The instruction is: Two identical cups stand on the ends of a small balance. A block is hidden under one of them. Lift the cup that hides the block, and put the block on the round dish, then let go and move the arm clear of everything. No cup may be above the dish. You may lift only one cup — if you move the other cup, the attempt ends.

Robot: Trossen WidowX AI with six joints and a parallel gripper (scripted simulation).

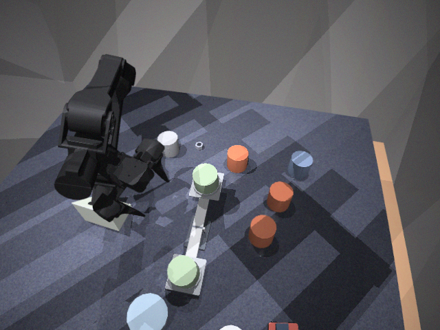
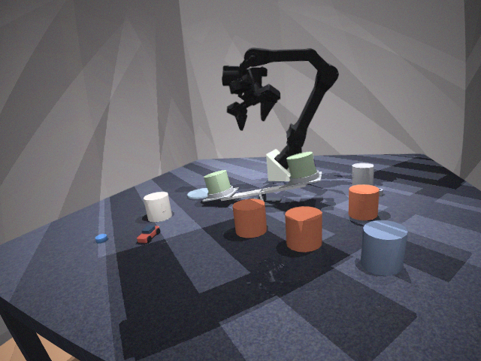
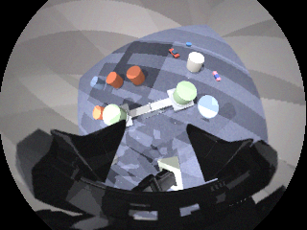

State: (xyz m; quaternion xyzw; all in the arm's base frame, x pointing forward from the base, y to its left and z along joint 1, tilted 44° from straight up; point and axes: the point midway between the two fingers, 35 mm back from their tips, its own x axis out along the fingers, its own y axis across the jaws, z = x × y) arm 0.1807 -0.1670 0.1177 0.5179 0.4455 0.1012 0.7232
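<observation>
The pale block lies 18 cm below my gripper tip, 10 cm to the right of it and 8 cm ahead of it. The rest, counted from my gripper tip: pale blue round dish 22 cm below, 21 cm to the right, 1 cm ahead; grey cylinder 31 cm to the left, 18 cm below, 11 cm behind; white cylinder 23 cm ahead, 21 cm to the right, 18 cm below.
</observation>
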